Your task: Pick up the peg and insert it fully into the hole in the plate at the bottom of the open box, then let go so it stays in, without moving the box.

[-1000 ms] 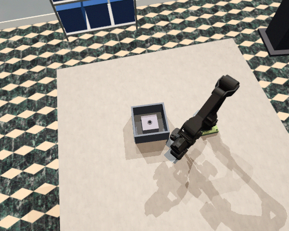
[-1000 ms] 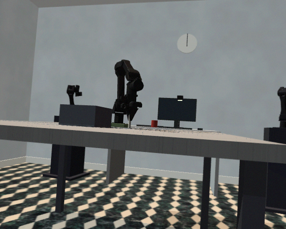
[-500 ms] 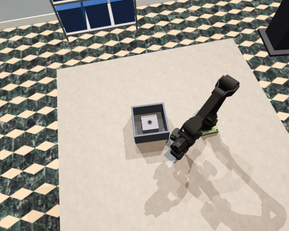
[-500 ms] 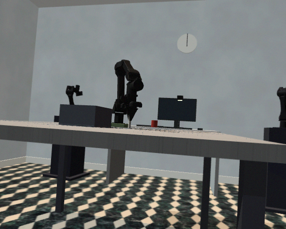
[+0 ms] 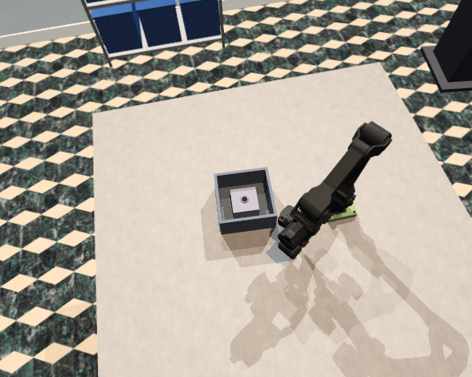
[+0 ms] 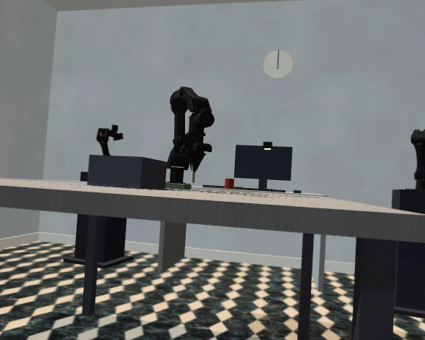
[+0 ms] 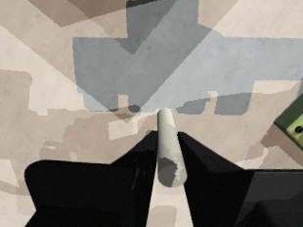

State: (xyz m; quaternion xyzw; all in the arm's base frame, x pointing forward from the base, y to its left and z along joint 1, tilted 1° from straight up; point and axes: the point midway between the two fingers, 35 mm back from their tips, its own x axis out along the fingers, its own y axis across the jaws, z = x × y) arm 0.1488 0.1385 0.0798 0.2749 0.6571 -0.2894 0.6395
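The plate is 170 mm to the right of my hand, 170 mm ahead of it and 60 mm below it. From my hand the other things lie so: box (170 mm to the right, 170 mm ahead, 80 mm below); then pale grey peg (40 mm below).
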